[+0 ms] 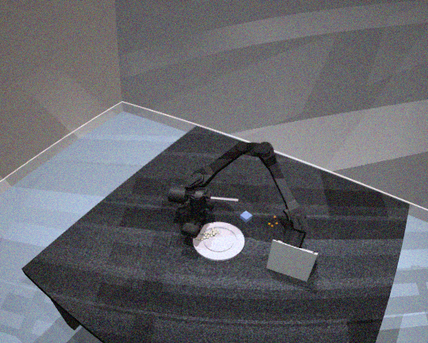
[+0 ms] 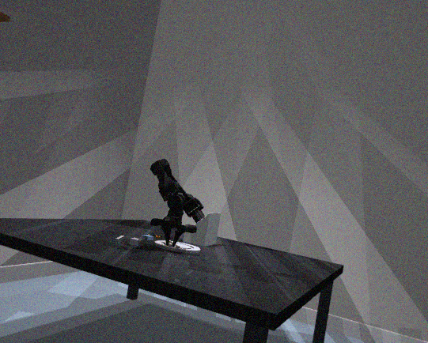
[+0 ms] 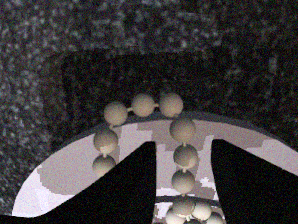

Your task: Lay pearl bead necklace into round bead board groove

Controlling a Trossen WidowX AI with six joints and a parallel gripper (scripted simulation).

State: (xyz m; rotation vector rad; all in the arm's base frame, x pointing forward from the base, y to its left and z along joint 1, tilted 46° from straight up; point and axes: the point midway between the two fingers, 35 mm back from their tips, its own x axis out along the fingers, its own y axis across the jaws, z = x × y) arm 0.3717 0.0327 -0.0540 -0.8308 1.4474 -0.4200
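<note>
The round white bead board lies 90 mm behind my gripper tip, 20 mm to the right of it and 10 mm below it. From my gripper tip the other things lie so: small white block: 80 mm ahead, 110 mm to the right; small blue cube: 110 mm behind, 190 mm to the right, 10 mm below; thin white stick: 30 mm ahead, 240 mm to the right, 10 mm below.
</note>
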